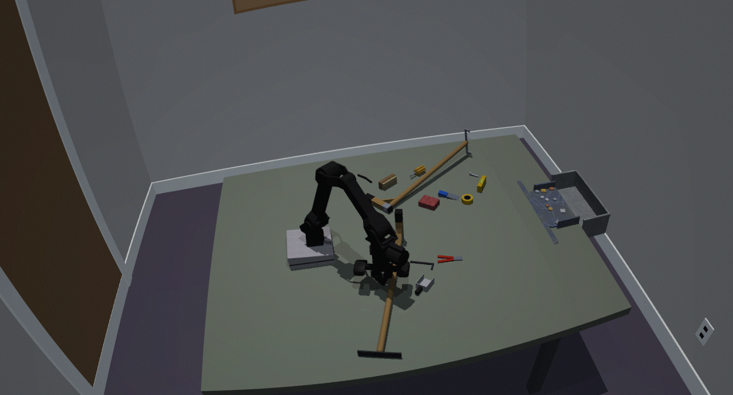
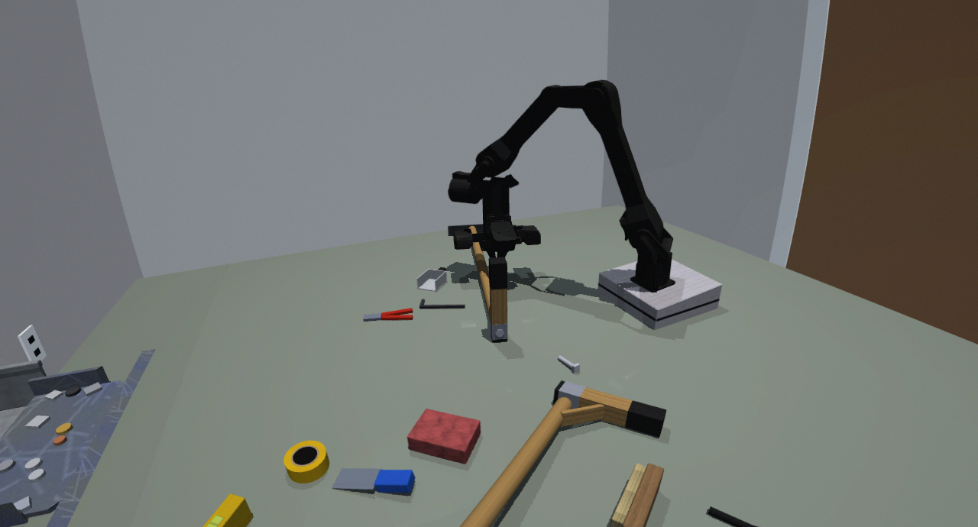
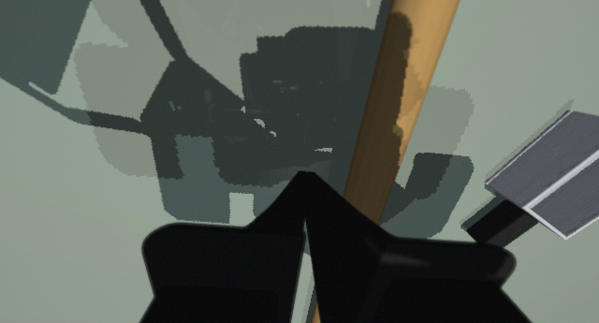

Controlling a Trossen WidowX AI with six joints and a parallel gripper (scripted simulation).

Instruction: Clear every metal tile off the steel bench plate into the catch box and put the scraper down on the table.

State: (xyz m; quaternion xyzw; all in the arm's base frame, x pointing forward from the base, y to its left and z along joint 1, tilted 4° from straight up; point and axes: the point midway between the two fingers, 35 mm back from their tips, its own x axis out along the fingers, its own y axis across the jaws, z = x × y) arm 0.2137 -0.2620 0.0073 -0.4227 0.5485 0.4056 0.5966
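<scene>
Now: the long scraper 2 cm ahead of my gripper tip, 3 cm to the right of it and 5 cm above it. The rest, counted from my gripper tip: hex key: 18 cm ahead, 7 cm to the left, 1 cm below; metal bracket: 13 cm ahead, 5 cm to the right; red block: 28 cm ahead, 42 cm to the left.
</scene>
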